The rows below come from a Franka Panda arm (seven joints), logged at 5 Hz.
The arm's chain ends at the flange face. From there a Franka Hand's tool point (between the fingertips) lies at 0.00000 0.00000 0.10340 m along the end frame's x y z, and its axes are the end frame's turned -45 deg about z.
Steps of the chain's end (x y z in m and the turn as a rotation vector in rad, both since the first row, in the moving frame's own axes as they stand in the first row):
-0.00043, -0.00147, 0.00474, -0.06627, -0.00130, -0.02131
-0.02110, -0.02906, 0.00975, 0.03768, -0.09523, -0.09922
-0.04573, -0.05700, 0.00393, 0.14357, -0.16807, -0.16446
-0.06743, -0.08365, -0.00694, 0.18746, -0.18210, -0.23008
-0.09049, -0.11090, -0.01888, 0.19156, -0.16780, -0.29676
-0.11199, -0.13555, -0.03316, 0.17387, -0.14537, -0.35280
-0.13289, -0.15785, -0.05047, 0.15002, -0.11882, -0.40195
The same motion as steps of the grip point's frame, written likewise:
-0.00415, 0.00346, 0.00451, -0.04594, -0.04778, -0.02131
0.00095, -0.04494, 0.00921, 0.09398, -0.04069, -0.09922
0.00434, -0.09499, 0.00142, 0.22036, -0.01732, -0.16446
0.00878, -0.13335, -0.01044, 0.26132, 0.00379, -0.23008
0.01228, -0.16827, -0.02219, 0.25411, 0.01680, -0.29676
0.01463, -0.19806, -0.03578, 0.22574, 0.02015, -0.35280
0.01597, -0.22505, -0.05233, 0.19010, 0.02206, -0.40195

